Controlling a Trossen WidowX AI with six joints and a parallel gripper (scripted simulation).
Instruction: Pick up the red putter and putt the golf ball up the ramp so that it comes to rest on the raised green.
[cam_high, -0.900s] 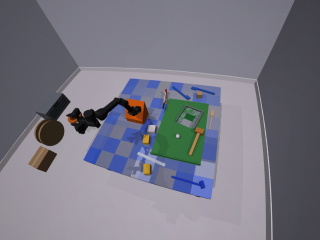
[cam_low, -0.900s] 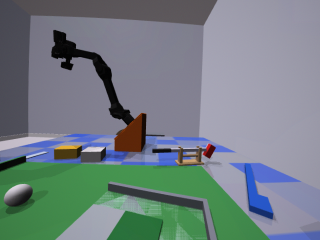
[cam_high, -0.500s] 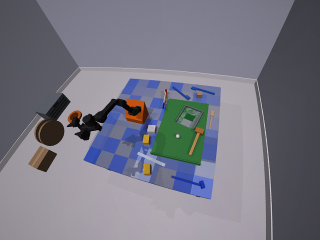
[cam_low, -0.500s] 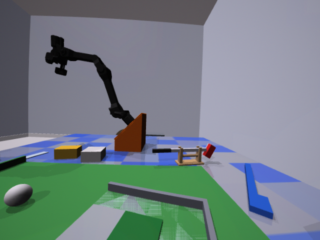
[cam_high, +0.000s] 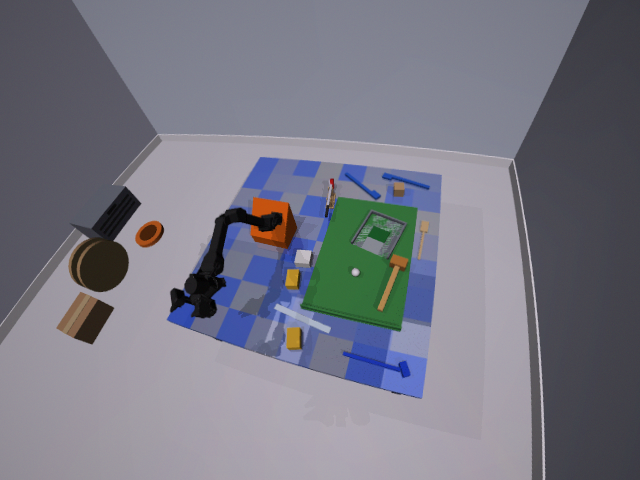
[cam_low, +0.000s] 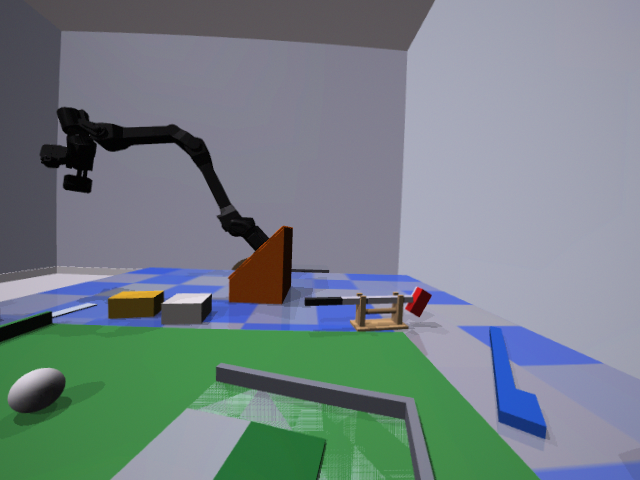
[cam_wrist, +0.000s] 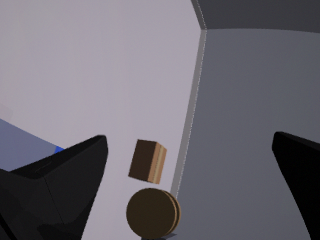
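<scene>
Now: the white block 25 cm ahead of my gripper tip, 52 cm to the left of it and 34 cm below it. Also, from my gripper tip: red putter: 26 cm ahead, 94 cm to the left, 30 cm below; then green mat: 55 cm ahead, 63 cm to the left, 36 cm below; then white golf ball: 53 cm ahead, 50 cm to the left, 34 cm below.
</scene>
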